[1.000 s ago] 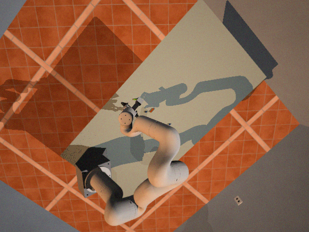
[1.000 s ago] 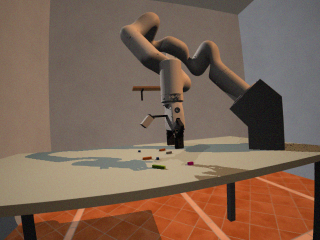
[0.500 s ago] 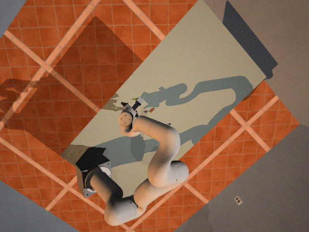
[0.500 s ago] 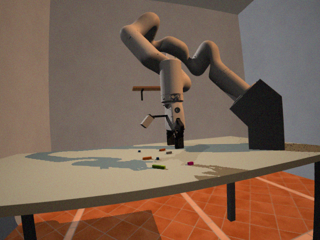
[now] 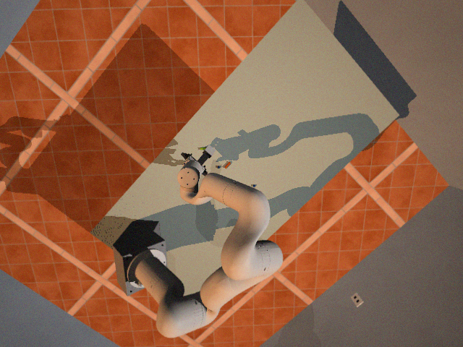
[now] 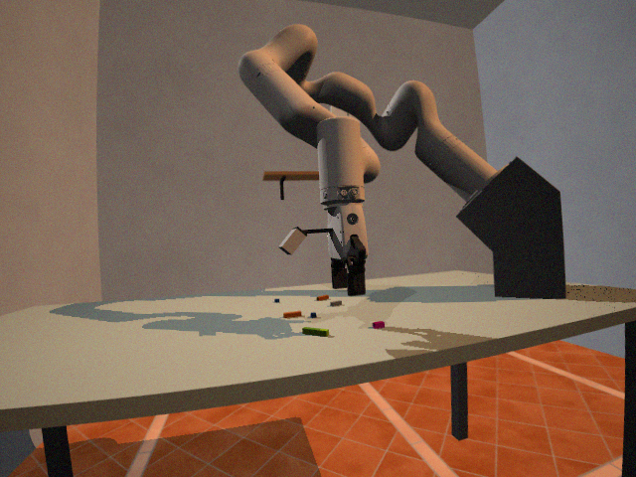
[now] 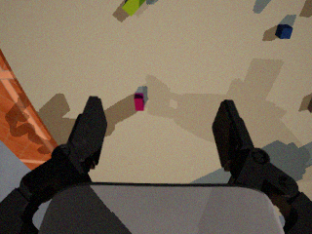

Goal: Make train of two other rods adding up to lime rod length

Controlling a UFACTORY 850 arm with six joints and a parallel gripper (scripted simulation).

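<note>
The orange rod is 14 cm to the right of my hand, 8 cm ahead of it and 7 cm below it. Round my hand: magenta rod: 7 cm below, 5 cm behind, 2 cm to the left; lime rod: 7 cm below, 7 cm ahead, 1 cm to the left; grey rod: 21 cm to the right, 7 cm below, 5 cm behind.
</note>
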